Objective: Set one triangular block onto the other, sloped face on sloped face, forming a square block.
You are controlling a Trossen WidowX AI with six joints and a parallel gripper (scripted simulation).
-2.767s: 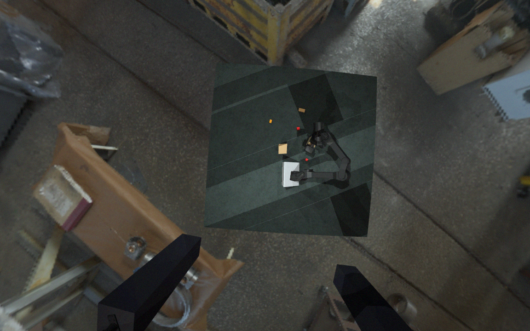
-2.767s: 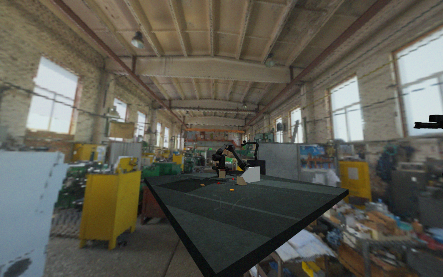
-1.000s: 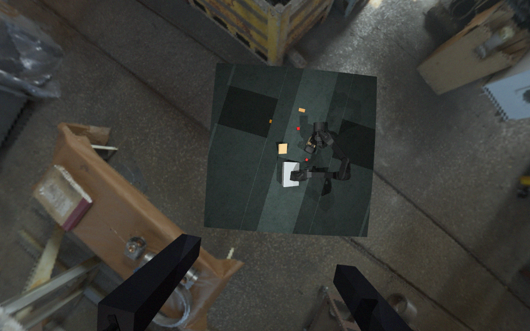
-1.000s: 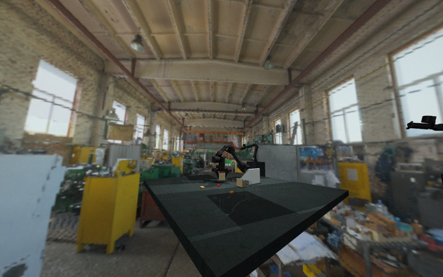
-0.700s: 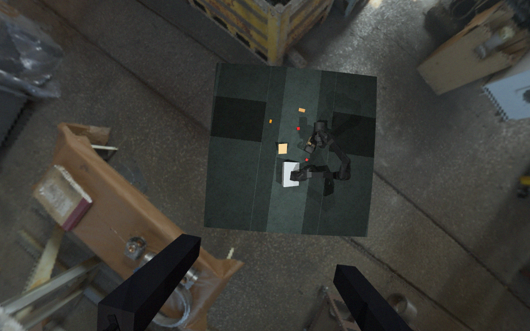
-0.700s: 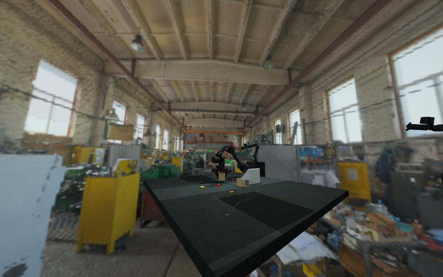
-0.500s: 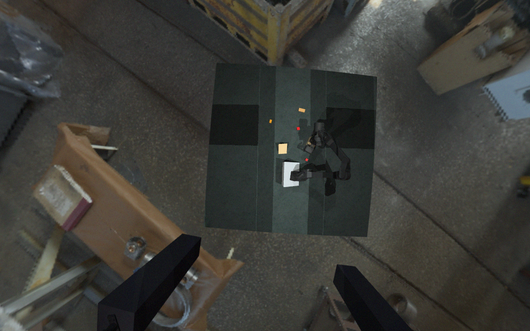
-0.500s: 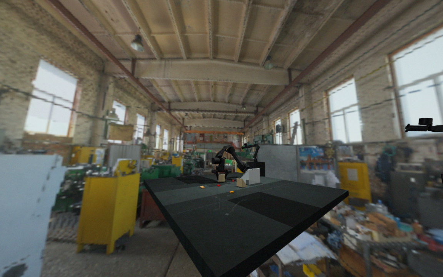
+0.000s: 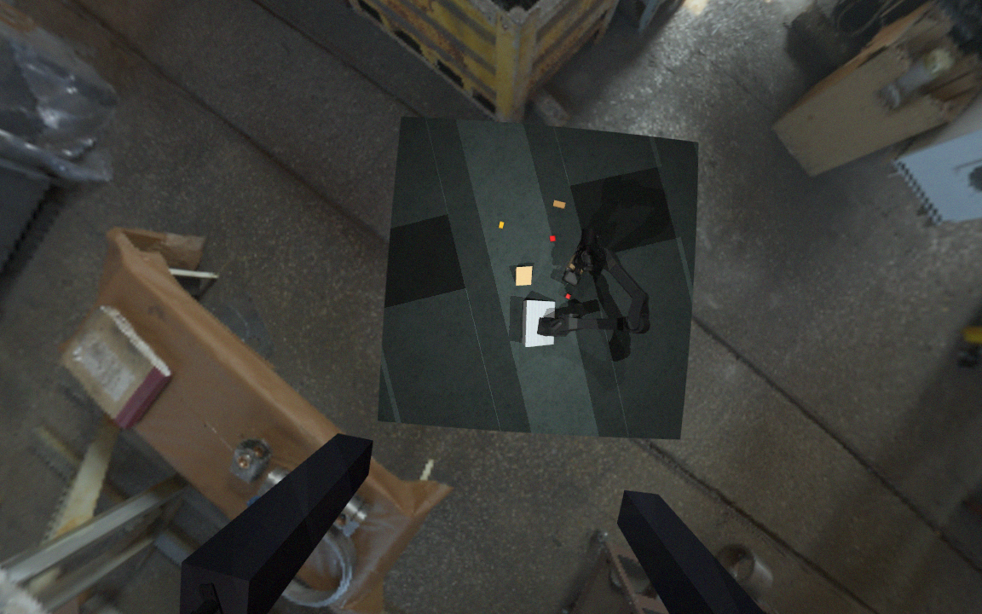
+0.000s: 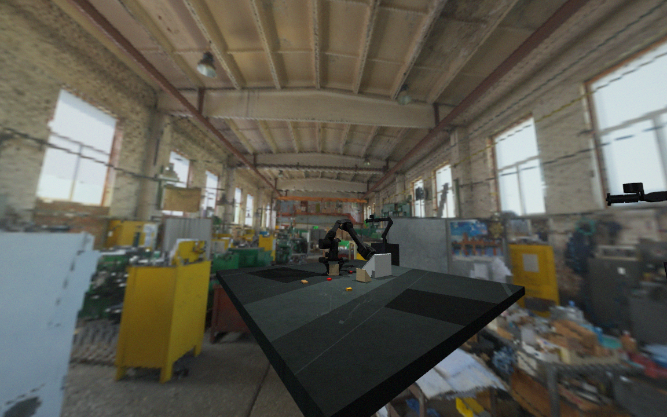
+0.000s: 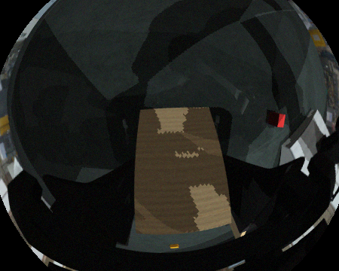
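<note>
Right now the tan triangular block is 1 cm to the left of my gripper tip and 1 cm above it.
</note>
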